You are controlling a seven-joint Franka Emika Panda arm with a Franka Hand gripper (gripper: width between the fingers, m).
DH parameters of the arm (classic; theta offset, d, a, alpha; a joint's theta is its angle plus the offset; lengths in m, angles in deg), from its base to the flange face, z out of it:
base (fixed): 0 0 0 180
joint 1: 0 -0.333 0 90
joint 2: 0 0 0 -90
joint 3: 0 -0.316 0.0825 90
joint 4: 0 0 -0.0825 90
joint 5: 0 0.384 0 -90
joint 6: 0 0 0.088 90
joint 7: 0 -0.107 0 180
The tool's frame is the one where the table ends.
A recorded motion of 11 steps. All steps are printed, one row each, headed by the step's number.
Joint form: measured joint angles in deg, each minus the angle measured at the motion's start. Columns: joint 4, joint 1, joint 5, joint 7, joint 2, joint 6, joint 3.
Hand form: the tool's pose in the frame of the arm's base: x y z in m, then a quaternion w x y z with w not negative. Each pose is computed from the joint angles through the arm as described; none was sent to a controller.
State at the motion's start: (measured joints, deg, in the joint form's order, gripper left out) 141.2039 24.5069 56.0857 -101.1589 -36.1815 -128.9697 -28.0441
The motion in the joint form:
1: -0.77 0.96 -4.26 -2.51 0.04 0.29 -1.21
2: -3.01 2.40 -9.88 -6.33 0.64 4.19 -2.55
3: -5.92 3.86 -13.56 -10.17 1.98 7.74 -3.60
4: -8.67 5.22 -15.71 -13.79 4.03 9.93 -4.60
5: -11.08 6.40 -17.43 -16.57 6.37 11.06 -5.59
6: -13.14 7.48 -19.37 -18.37 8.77 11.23 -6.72
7: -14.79 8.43 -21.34 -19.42 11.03 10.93 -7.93
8: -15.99 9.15 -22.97 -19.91 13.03 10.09 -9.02
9: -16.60 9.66 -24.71 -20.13 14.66 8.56 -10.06
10: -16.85 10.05 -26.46 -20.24 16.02 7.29 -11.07
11: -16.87 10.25 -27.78 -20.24 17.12 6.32 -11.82
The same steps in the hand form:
1: 0.4156 0.0746 0.5301 0.30609 -0.42456 0.84858 0.07726
2: 0.4184 0.0818 0.5338 0.26350 -0.43520 0.85810 0.06956
3: 0.4248 0.0864 0.5404 0.23261 -0.43164 0.86861 0.07135
4: 0.4344 0.0883 0.5444 0.21247 -0.41804 0.87974 0.07844
5: 0.4454 0.0886 0.5459 0.19806 -0.40630 0.88807 0.08379
6: 0.4571 0.0883 0.5453 0.18714 -0.40145 0.89276 0.08244
7: 0.4679 0.0883 0.5427 0.17804 -0.40231 0.89463 0.07799
8: 0.4775 0.0885 0.5393 0.17347 -0.40564 0.89447 0.07267
9: 0.4855 0.0889 0.5345 0.17152 -0.41094 0.89319 0.06264
10: 0.4913 0.0902 0.5280 0.16685 -0.41816 0.89133 0.05327
11: 0.4953 0.0916 0.5214 0.16219 -0.42470 0.88942 0.04743

